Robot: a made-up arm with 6 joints. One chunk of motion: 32 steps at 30 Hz.
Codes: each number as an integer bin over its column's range. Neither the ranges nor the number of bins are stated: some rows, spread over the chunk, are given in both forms.
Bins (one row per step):
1: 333 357 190 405 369 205
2: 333 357 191 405 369 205
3: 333 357 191 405 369 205
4: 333 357 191 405 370 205
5: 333 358 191 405 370 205
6: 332 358 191 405 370 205
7: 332 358 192 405 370 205
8: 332 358 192 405 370 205
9: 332 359 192 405 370 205
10: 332 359 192 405 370 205
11: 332 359 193 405 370 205
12: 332 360 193 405 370 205
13: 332 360 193 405 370 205
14: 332 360 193 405 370 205
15: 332 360 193 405 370 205
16: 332 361 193 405 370 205
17: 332 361 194 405 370 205
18: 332 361 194 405 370 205
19: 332 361 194 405 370 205
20: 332 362 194 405 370 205
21: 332 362 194 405 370 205
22: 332 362 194 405 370 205
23: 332 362 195 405 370 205
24: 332 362 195 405 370 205
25: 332 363 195 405 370 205
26: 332 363 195 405 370 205
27: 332 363 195 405 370 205
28: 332 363 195 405 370 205
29: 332 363 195 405 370 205
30: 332 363 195 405 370 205
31: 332 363 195 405 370 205
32: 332 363 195 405 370 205
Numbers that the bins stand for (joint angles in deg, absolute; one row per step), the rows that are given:
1: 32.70 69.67 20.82 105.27 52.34 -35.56
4: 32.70 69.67 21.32 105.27 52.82 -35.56
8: 32.08 70.00 21.81 105.27 52.82 -35.56
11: 32.08 70.32 22.31 105.27 52.82 -35.56
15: 32.08 70.65 22.31 105.27 52.82 -35.56
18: 32.08 70.98 22.81 105.27 52.82 -35.56
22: 32.08 71.30 22.81 105.27 52.82 -35.56
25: 32.08 71.63 23.30 105.27 52.82 -35.56
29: 32.08 71.63 23.30 105.27 52.82 -35.56
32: 32.08 71.63 23.30 105.27 52.82 -35.56
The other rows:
2: 32.70 69.67 21.32 105.27 52.34 -35.56
3: 32.70 69.67 21.32 105.27 52.34 -35.56
5: 32.70 70.00 21.32 105.27 52.82 -35.56
6: 32.08 70.00 21.32 105.27 52.82 -35.56
7: 32.08 70.00 21.81 105.27 52.82 -35.56
9: 32.08 70.32 21.81 105.27 52.82 -35.56
10: 32.08 70.32 21.81 105.27 52.82 -35.56
12: 32.08 70.65 22.31 105.27 52.82 -35.56
13: 32.08 70.65 22.31 105.27 52.82 -35.56
14: 32.08 70.65 22.31 105.27 52.82 -35.56
16: 32.08 70.98 22.31 105.27 52.82 -35.56
17: 32.08 70.98 22.81 105.27 52.82 -35.56
19: 32.08 70.98 22.81 105.27 52.82 -35.56
20: 32.08 71.30 22.81 105.27 52.82 -35.56
21: 32.08 71.30 22.81 105.27 52.82 -35.56
23: 32.08 71.30 23.30 105.27 52.82 -35.56
24: 32.08 71.30 23.30 105.27 52.82 -35.56
26: 32.08 71.63 23.30 105.27 52.82 -35.56
27: 32.08 71.63 23.30 105.27 52.82 -35.56
28: 32.08 71.63 23.30 105.27 52.82 -35.56
30: 32.08 71.63 23.30 105.27 52.82 -35.56
31: 32.08 71.63 23.30 105.27 52.82 -35.56

